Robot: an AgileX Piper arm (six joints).
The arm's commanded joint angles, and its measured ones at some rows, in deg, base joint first. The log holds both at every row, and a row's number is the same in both.
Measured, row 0:
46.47, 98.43, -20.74, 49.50, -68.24, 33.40
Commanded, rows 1 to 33:
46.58, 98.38, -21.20, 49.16, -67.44, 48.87
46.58, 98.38, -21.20, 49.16, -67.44, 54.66
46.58, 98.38, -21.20, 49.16, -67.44, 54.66
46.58, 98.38, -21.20, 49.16, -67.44, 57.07
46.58, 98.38, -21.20, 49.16, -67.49, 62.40
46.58, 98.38, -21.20, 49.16, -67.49, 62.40
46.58, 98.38, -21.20, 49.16, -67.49, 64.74
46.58, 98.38, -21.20, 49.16, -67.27, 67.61
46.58, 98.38, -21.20, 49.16, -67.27, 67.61
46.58, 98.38, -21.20, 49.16, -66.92, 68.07
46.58, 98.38, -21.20, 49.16, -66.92, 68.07
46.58, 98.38, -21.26, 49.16, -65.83, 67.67
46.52, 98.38, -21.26, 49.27, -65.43, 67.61
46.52, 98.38, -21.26, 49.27, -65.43, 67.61
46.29, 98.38, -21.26, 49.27, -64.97, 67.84
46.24, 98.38, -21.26, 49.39, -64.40, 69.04
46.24, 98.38, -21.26, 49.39, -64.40, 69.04
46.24, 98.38, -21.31, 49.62, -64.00, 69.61
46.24, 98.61, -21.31, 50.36, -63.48, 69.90
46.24, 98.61, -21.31, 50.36, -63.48, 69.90
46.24, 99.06, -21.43, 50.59, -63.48, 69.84
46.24, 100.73, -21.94, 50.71, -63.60, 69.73
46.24, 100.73, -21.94, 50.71, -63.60, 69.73
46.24, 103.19, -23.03, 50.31, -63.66, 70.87
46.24, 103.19, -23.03, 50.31, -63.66, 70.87
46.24, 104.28, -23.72, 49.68, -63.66, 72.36
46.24, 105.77, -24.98, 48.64, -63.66, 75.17
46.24, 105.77, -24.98, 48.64, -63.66, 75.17
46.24, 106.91, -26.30, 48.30, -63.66, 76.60
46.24, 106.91, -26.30, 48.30, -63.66, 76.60
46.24, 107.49, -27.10, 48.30, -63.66, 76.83
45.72, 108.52, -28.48, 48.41, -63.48, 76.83
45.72, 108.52, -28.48, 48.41, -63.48, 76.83
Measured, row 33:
46.41, 107.37, -26.47, 49.27, -63.77, 75.92
